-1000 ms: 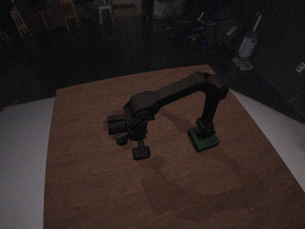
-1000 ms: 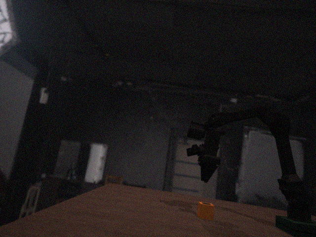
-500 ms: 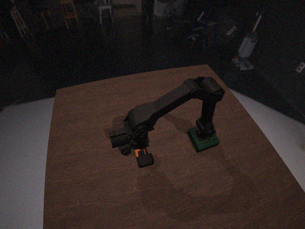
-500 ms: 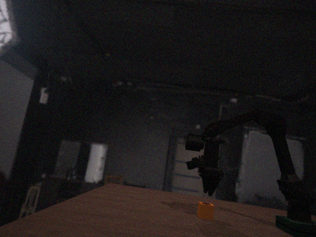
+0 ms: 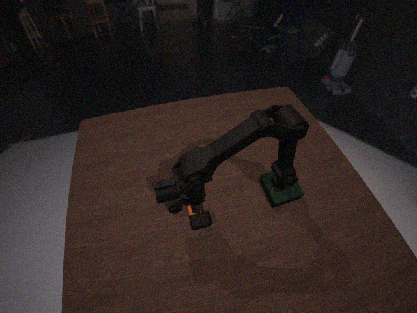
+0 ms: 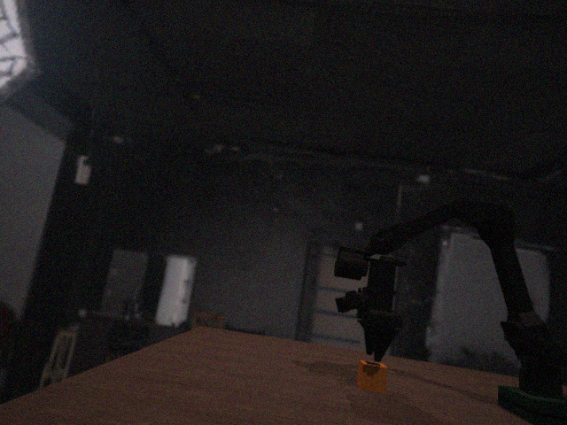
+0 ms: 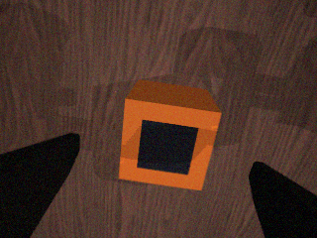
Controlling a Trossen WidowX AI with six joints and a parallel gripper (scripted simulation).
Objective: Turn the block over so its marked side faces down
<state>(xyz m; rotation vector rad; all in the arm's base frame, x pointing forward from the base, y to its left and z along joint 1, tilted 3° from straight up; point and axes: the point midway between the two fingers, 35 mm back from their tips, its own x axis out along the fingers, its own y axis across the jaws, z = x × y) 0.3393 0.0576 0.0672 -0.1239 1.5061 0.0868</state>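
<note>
My gripper tip is 20 mm above the block.
</note>
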